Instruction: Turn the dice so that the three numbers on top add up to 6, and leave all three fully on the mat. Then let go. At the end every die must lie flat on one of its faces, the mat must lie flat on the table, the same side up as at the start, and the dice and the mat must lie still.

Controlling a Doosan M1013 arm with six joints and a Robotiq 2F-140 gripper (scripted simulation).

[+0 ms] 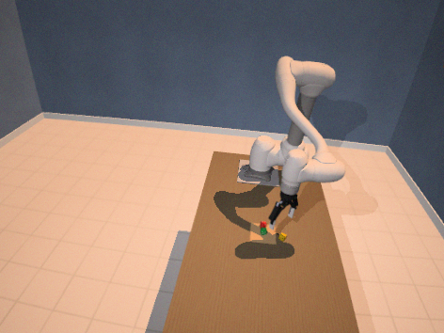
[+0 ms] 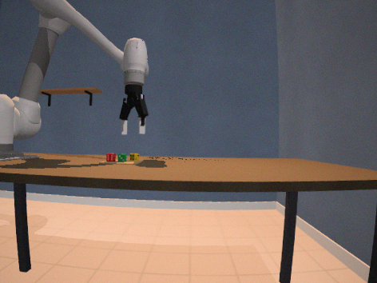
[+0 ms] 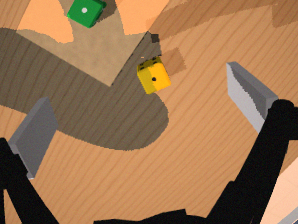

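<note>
Now: hand 11 cm above the yellow die and 3 cm to the right of it. From my hand the other things lie so: red die: 11 cm below, 9 cm to the right, 5 cm behind; tan mat: 12 cm below, 8 cm to the right; green die: 11 cm below, 8 cm to the right.
</note>
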